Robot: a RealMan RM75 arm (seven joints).
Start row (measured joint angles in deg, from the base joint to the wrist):
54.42 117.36 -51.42 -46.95 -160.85 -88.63 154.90
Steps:
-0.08 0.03 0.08 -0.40 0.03 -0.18 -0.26
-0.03 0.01 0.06 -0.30 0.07 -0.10 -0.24
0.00 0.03 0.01 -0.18 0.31 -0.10 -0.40
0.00 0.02 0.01 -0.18 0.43 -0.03 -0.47
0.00 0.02 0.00 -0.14 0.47 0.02 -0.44
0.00 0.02 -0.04 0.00 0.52 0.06 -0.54
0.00 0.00 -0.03 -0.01 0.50 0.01 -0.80
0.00 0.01 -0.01 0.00 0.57 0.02 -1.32
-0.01 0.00 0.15 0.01 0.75 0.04 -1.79
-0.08 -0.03 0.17 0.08 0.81 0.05 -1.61
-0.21 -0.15 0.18 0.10 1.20 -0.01 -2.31
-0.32 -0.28 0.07 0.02 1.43 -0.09 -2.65
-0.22 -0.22 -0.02 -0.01 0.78 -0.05 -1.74
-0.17 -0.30 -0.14 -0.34 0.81 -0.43 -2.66
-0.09 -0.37 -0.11 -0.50 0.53 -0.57 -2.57
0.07 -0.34 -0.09 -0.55 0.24 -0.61 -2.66
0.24 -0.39 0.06 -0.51 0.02 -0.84 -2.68
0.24 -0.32 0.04 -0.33 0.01 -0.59 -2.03
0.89 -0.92 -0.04 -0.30 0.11 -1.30 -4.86
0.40 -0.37 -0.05 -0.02 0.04 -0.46 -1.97
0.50 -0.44 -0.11 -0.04 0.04 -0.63 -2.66
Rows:
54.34 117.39 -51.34 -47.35 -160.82 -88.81 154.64
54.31 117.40 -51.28 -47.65 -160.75 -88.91 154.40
54.31 117.43 -51.27 -47.83 -160.44 -89.01 154.00
54.31 117.45 -51.26 -48.01 -160.01 -89.04 153.53
54.31 117.47 -51.26 -48.15 -159.54 -89.02 153.09
54.31 117.49 -51.30 -48.15 -159.02 -88.96 152.55
54.31 117.49 -51.33 -48.16 -158.52 -88.95 151.75
54.31 117.50 -51.34 -48.16 -157.95 -88.93 150.43
54.30 117.50 -51.19 -48.15 -157.20 -88.89 148.64
54.22 117.47 -51.02 -48.07 -156.39 -88.84 147.03
54.01 117.32 -50.84 -47.97 -155.19 -88.85 144.72
53.69 117.04 -50.77 -47.95 -153.76 -88.94 142.07
53.47 116.82 -50.79 -47.96 -152.98 -88.99 140.33
53.30 116.52 -50.93 -48.30 -152.17 -89.42 137.67
53.21 116.15 -51.04 -48.80 -151.64 -89.99 135.10
53.28 115.81 -51.13 -49.35 -151.40 -90.60 132.44
53.52 115.42 -51.07 -49.86 -151.38 -91.44 129.76
53.76 115.10 -51.03 -50.19 -151.37 -92.03 127.73
54.65 114.18 -51.07 -50.49 -151.26 -93.33 122.87
55.05 113.81 -51.12 -50.51 -151.22 -93.79 120.90
55.55 113.37 -51.23 -50.55 -151.18 -94.42 118.24

